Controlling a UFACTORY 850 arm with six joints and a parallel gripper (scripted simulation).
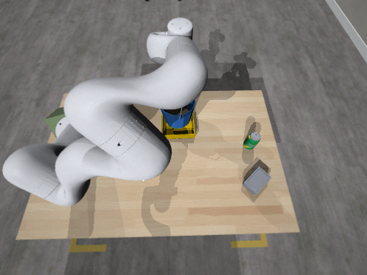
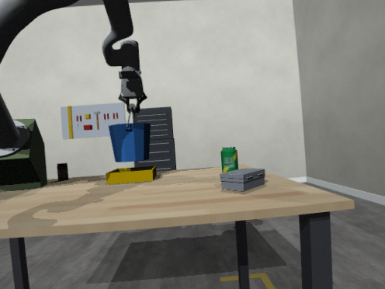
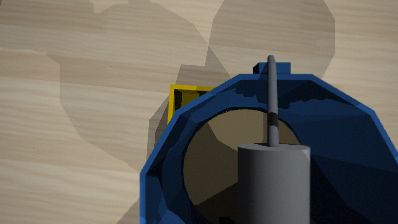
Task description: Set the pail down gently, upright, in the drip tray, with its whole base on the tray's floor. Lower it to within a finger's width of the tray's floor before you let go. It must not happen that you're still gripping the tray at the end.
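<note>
Now: hand 100 mm above the blue pail and 10 mm past it. From my hand the other things lie so: thin grey handle 30 mm below, 10 mm behind; then grey case 450 mm to the right, 300 mm below, 300 mm ahead; then yellow drip tray 320 mm below, 20 mm behind.
</note>
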